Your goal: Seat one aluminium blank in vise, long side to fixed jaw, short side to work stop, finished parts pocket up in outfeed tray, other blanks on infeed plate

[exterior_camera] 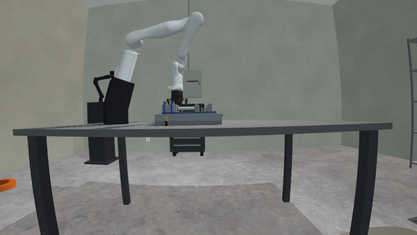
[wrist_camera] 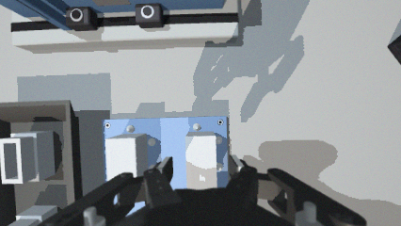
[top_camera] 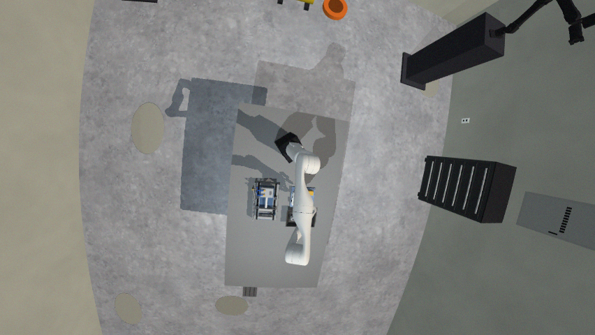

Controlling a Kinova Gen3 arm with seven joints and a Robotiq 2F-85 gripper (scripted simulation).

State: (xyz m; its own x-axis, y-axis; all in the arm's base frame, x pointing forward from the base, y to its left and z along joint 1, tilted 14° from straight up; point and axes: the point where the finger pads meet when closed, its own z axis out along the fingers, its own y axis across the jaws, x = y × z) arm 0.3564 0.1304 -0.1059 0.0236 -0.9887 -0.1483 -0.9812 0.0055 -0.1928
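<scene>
Right now my hand is 90 mm to the right of the brass blank and 40 mm above it. From my hand the other things lie so: vise (100 mm ahead, 240 mm to the right, 20 mm below); white rod (90 mm ahead, 240 mm to the right, 10 mm above).
</scene>
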